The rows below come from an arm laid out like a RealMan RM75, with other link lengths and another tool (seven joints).
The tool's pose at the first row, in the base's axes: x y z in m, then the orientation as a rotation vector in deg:
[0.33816, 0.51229, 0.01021, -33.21, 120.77, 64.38]
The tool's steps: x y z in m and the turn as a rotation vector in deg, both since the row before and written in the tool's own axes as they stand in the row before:
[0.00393, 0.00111, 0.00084, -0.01, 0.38, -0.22]
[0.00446, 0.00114, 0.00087, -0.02, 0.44, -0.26]
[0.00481, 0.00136, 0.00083, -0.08, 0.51, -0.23]
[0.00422, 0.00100, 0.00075, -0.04, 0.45, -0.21]
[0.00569, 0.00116, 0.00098, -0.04, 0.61, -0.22]
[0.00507, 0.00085, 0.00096, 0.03, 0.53, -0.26]
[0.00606, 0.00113, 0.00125, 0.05, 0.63, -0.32]
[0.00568, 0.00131, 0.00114, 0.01, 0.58, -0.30]
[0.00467, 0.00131, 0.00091, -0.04, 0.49, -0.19]
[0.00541, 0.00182, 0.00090, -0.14, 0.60, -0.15]
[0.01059, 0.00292, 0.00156, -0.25, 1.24, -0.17]
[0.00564, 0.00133, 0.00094, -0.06, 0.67, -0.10]
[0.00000, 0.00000, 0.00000, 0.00, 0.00, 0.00]
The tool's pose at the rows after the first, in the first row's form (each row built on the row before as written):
[0.33508, 0.51331, 0.00760, -33.69, 120.98, 64.24]
[0.33162, 0.51430, 0.00460, -34.26, 121.21, 64.09]
[0.32776, 0.51530, 0.00147, -34.87, 121.49, 64.01]
[0.32450, 0.51605, -0.00139, -35.40, 121.74, 63.90]
[0.32021, 0.51689, -0.00533, -36.05, 122.12, 63.77]
[0.31652, 0.51756, -0.00897, -36.66, 122.44, 63.55]
[0.31206, 0.51844, -0.01331, -37.39, 122.82, 63.26]
[0.30769, 0.51930, -0.01724, -38.08, 123.15, 63.03]
[0.30392, 0.52005, -0.02034, -38.62, 123.44, 62.92]
[0.29929, 0.52090, -0.02370, -39.25, 123.80, 62.93]
[0.29058, 0.52194, -0.03049, -40.39, 124.64, 62.98]
[0.28608, 0.52235, -0.03424, -40.98, 125.12, 62.91]
[0.28608, 0.52235, -0.03424, -40.98, 125.12, 62.91]

